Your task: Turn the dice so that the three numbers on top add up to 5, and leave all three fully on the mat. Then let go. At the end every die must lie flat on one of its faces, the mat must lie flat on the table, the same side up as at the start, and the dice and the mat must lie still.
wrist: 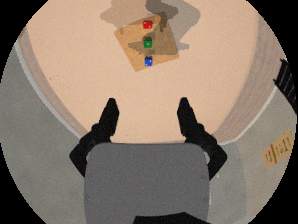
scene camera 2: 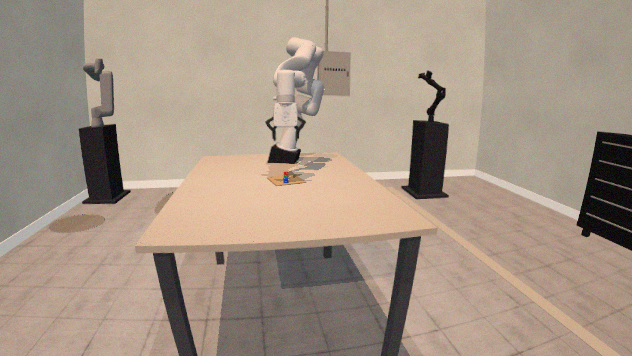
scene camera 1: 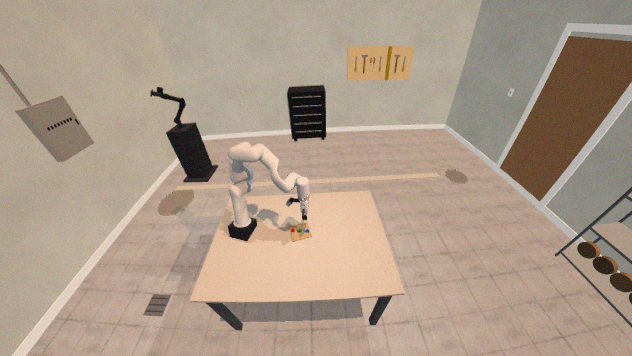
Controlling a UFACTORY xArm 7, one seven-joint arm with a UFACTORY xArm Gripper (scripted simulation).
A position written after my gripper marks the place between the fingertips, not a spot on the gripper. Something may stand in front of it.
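Brown mat [wrist: 131, 38]. My gripper [wrist: 147, 104]. Same gripper [scene camera 2: 285, 140].
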